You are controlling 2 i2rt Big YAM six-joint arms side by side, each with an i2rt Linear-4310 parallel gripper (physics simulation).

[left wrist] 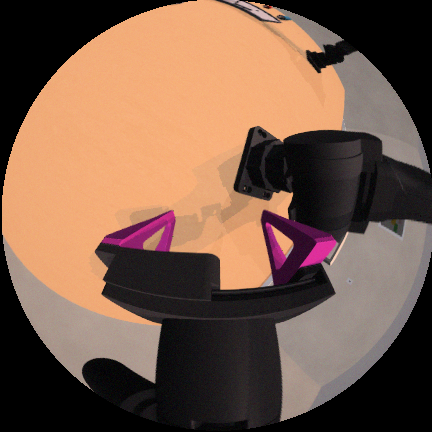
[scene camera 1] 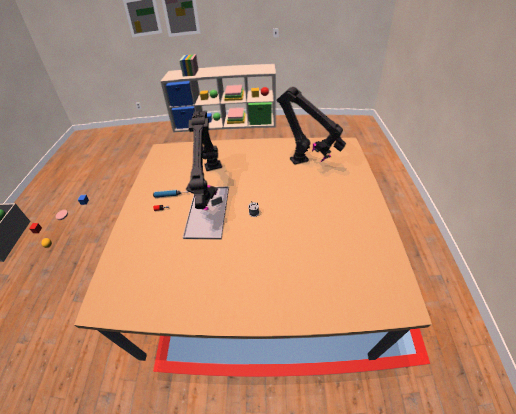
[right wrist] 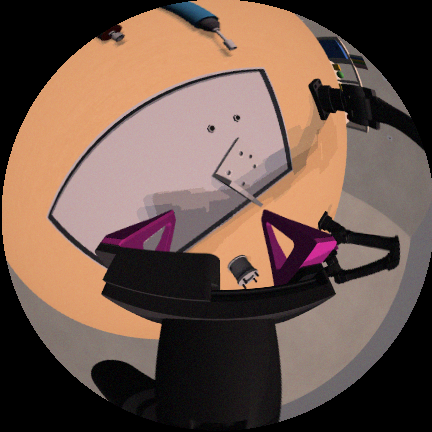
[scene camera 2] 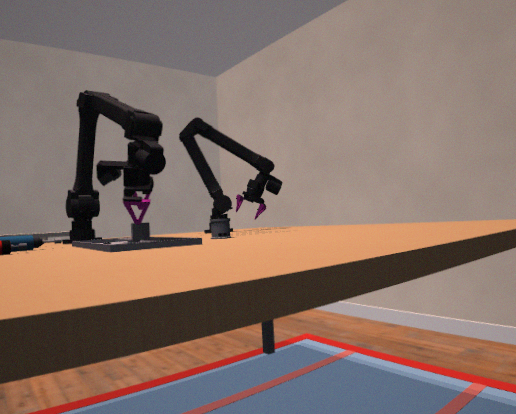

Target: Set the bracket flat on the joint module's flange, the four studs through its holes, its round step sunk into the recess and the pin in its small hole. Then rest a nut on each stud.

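Seen in the pictures: left gripper, between the fingertips: (left wrist: 217,214) (scene camera 1: 316,156) (scene camera 2: 245,215); right gripper, between the fingertips: (scene camera 1: 211,201) (right wrist: 217,214) (scene camera 2: 139,216); left arm's base, origin of its link: (left wrist: 258,164) (scene camera 1: 299,159) (right wrist: 321,219); right arm's base, origin of its link: (left wrist: 311,60) (scene camera 1: 213,166) (right wrist: 318,98).
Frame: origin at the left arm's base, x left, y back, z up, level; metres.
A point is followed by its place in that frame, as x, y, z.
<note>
The grey L-shaped bracket (scene camera 1: 216,201) @[-0.670, -0.223, 0.036] (scene camera 2: 140,231) @[-0.671, -0.223, 0.035] (right wrist: 245,194) @[-0.673, -0.221, 0.060] stands on the tray (scene camera 1: 201,230) @[-0.806, -0.385, 0.004] (scene camera 2: 170,242) @[-0.791, -0.456, 0.011] (right wrist: 125,150) @[-0.819, -0.260, 0.004], its holed plate flat and its other plate upright. Two nuts (right wrist: 211,128) @[-0.745, -0.174, 0.009] (right wrist: 236,118) @[-0.727, -0.134, 0.009] lie near it; other nuts cannot be made out. The joint module (scene camera 1: 254,209) @[-0.487, -0.397, 0.059] (scene camera 2: 220,228) @[-0.505, -0.386, 0.031] (right wrist: 241,266) @[-0.507, -0.354, 0.034] stands on the table beside the tray, studs up. My right gripper (scene camera 1: 207,198) @[-0.703, -0.258, 0.077] (scene camera 2: 138,222) @[-0.703, -0.258, 0.077] (right wrist: 217,214) @[-0.703, -0.258, 0.077] is open and empty, close above the bracket in scene camera 2. My left gripper (scene camera 1: 320,153) @[0.083, -0.097, 0.071] (scene camera 2: 247,215) @[0.083, -0.097, 0.071] (left wrist: 217,214) @[0.083, -0.097, 0.071] is open and empty, far from the parts, near its own base.
A blue-handled tool (scene camera 1: 166,193) @[-0.957, -0.019, 0.035] (scene camera 2: 22,243) (right wrist: 196,16) and a small red tool (scene camera 1: 158,207) @[-1.024, -0.122, 0.029] (right wrist: 111,33) lie on the table (scene camera 1: 280,280) @[-0.518, -0.840, 0.000] beside the tray, at its left in scene camera 1. The blue tool's tip reaches towards the tray's rear left corner.
</note>
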